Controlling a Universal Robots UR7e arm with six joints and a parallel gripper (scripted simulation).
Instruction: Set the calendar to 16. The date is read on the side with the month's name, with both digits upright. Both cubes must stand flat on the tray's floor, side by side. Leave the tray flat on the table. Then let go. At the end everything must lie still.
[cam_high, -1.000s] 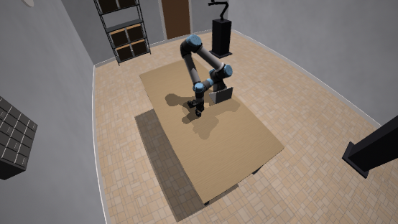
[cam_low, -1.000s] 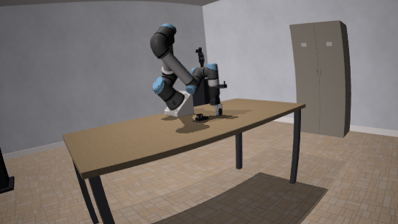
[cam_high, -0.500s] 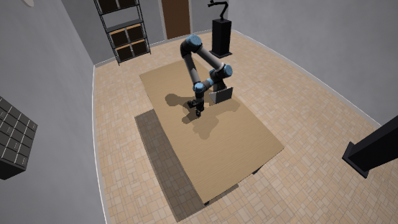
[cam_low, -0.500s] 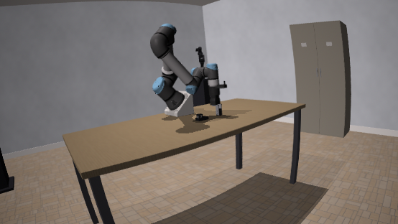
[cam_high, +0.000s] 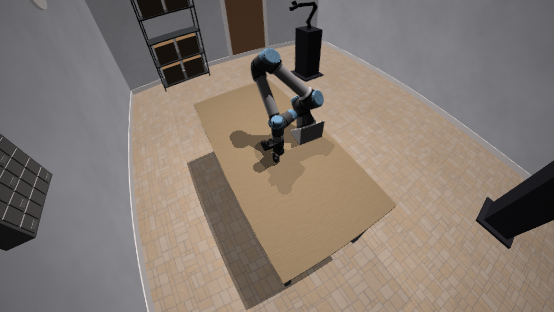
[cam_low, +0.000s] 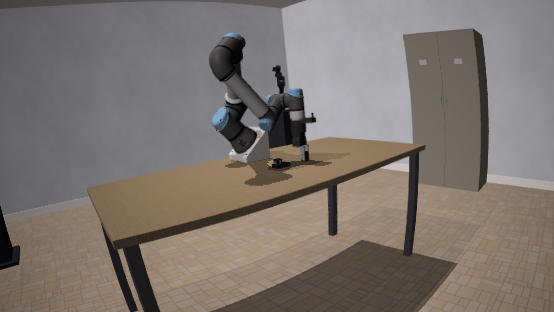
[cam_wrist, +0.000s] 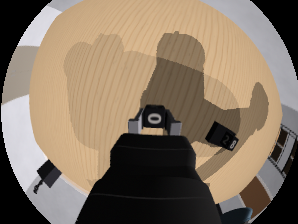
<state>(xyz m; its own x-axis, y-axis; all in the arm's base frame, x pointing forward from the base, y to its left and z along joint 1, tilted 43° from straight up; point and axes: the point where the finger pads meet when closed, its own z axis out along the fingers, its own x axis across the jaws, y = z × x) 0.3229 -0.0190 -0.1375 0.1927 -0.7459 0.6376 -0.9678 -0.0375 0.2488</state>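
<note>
My gripper is now 1 cm past the dark calendar tray, 15 cm to the left of it and 2 cm above it. From my hand the other things lie so: black date cube 1 cm below.
</note>
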